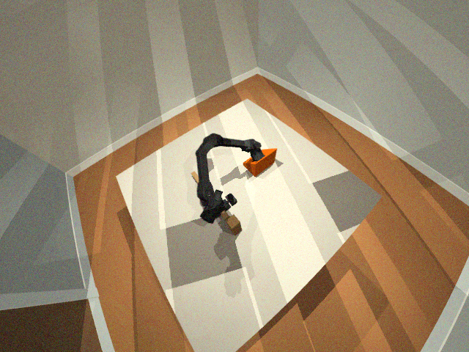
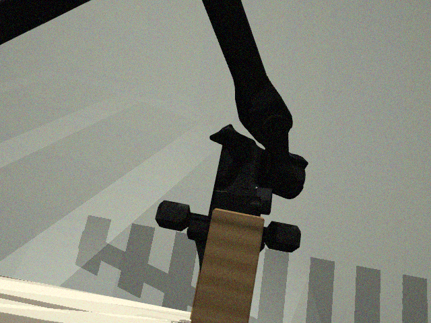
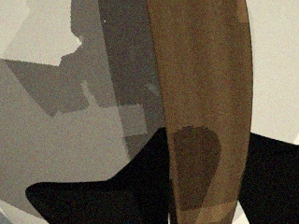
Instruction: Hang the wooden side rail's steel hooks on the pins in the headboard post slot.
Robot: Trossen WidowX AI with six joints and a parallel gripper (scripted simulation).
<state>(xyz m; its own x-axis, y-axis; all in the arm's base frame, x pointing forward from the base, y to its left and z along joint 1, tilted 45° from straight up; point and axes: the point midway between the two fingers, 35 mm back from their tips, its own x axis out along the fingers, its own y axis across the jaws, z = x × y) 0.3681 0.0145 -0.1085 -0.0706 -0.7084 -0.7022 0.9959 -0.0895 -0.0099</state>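
Now: gripper tip 11 cm to the right of the headboard post and 5 cm below it.
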